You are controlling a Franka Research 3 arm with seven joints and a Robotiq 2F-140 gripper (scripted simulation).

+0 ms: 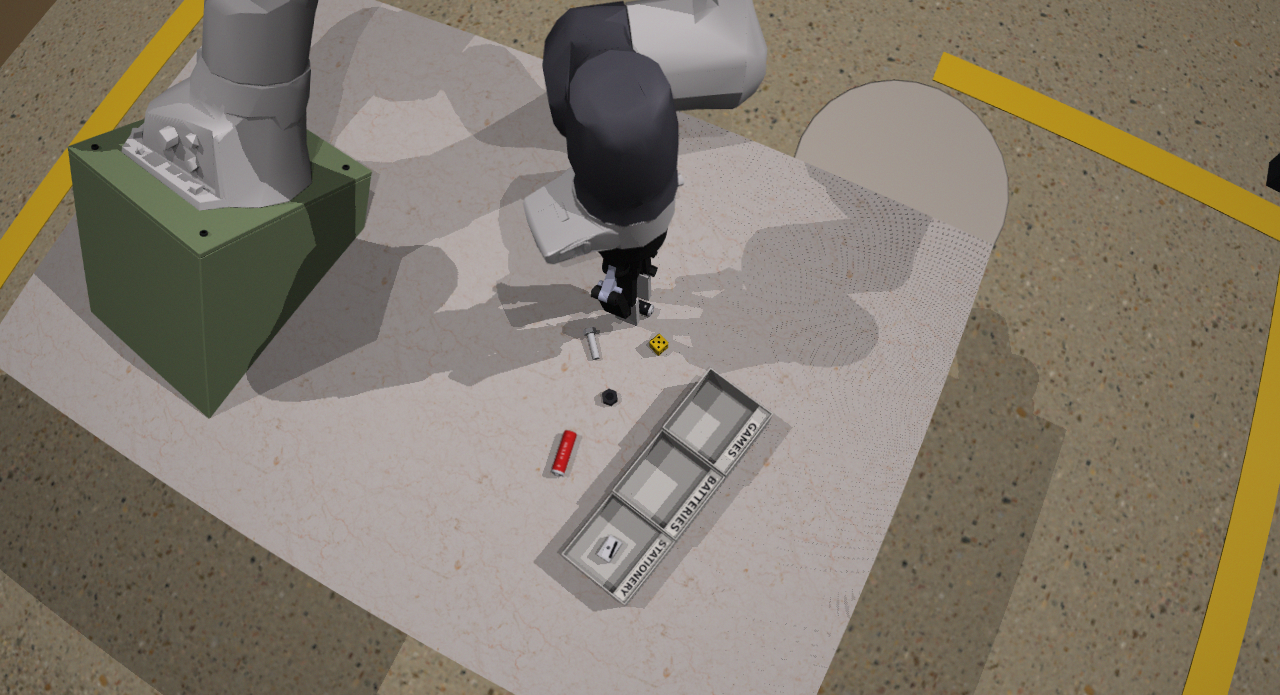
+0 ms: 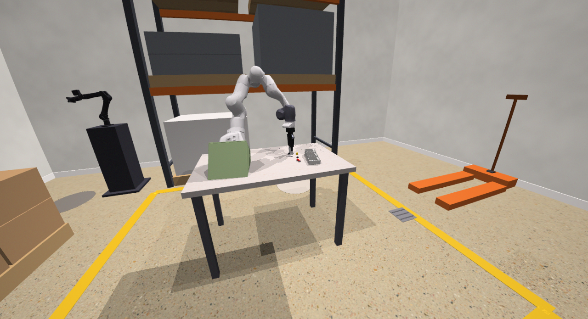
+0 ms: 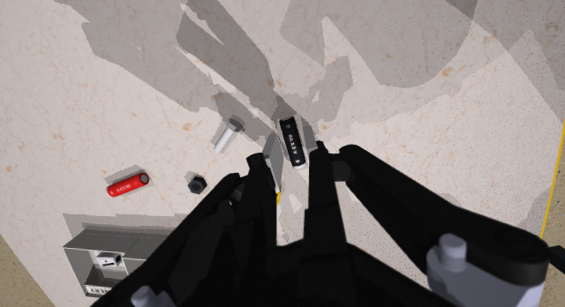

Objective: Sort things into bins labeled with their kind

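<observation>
My hand is 3 cm above the black battery. The rest, counted from my hand: black nut (11 cm to the right, 3 cm below, 2 cm ahead); then silver bolt (6 cm to the right, 3 cm below, 3 cm behind); then yellow die (5 cm ahead, 3 cm to the right, 3 cm below).
</observation>
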